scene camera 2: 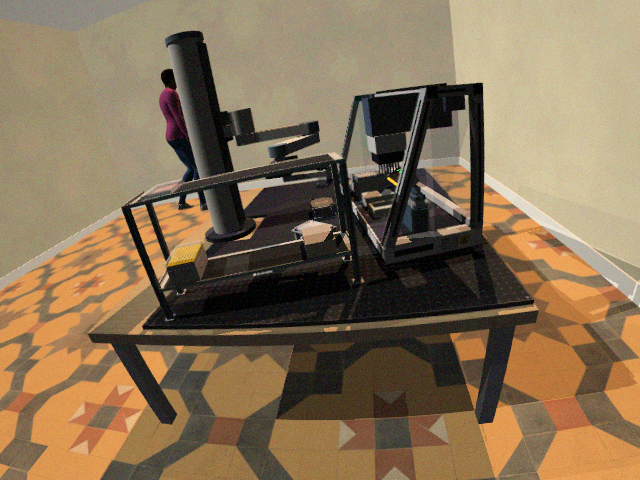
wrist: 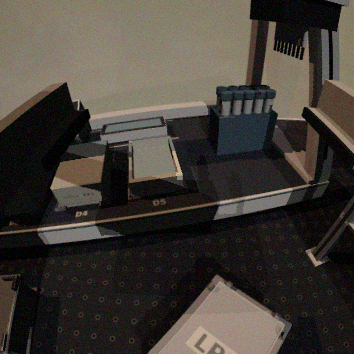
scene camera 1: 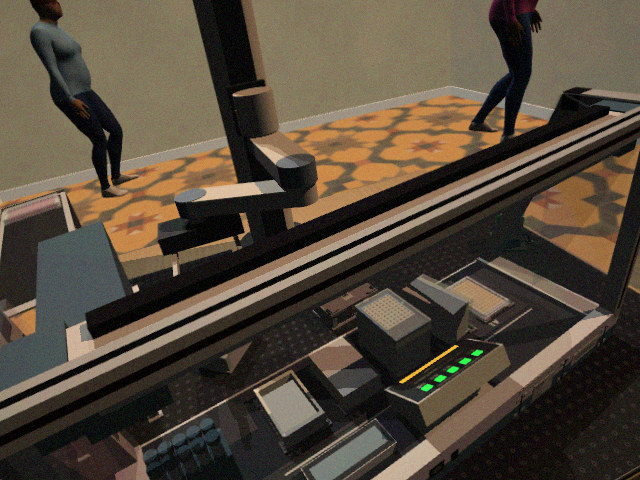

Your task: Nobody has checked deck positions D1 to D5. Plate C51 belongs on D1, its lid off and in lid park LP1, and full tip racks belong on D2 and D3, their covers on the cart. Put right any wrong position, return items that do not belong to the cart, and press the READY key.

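Where they show: gripper, fingertip midpoint: (scene camera 2: 327, 169) (wrist: 196, 91); arm's base at its link origin: (scene camera 2: 231, 231).
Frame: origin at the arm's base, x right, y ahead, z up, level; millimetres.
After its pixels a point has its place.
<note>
My gripper (scene camera 1: 206, 254) (wrist: 196, 91) @[x 211, y 528, z 275 mm] is open and empty, beside the deck near its D4 and D5 side. A plate with pale wells (scene camera 1: 478, 295) sits at the deck's far right in scene camera 1. Beside it stand a smooth-topped grey block (scene camera 1: 444, 297) @[x -222, y 672, z 151 mm] and a tall rack with a dotted top (scene camera 1: 388, 311). A plain box (scene camera 1: 351, 369) (wrist: 80, 182) stands at D4 and a shallow open tray (scene camera 1: 290, 404) @[x 142, y 716, z 69 mm] (wrist: 154, 157) @[x 146, y 747, z 77 mm] at D5. The angled panel (scene camera 1: 462, 379) shows an orange bar and several green lights. A pale pad (wrist: 235, 317) @[x 256, y 478, z 71 mm] is marked "LP"; its number is cut off. I cannot make out the READY key.
A blue tube rack (wrist: 242, 131) @[x 313, y 781, z 112 mm] and a long trough (scene camera 1: 351, 452) (wrist: 134, 130) @[x 92, y 840, z 85 mm] stand on the deck. The cart (scene camera 2: 258, 170) @[x 525, y 380, z 363 mm] carries a yellow-topped rack (scene camera 2: 186, 258) @[x 648, y 161, z 183 mm] and a pale box (scene camera 2: 316, 240) @[x 553, y 507, z 155 mm]. Frame beams cross above the deck.
</note>
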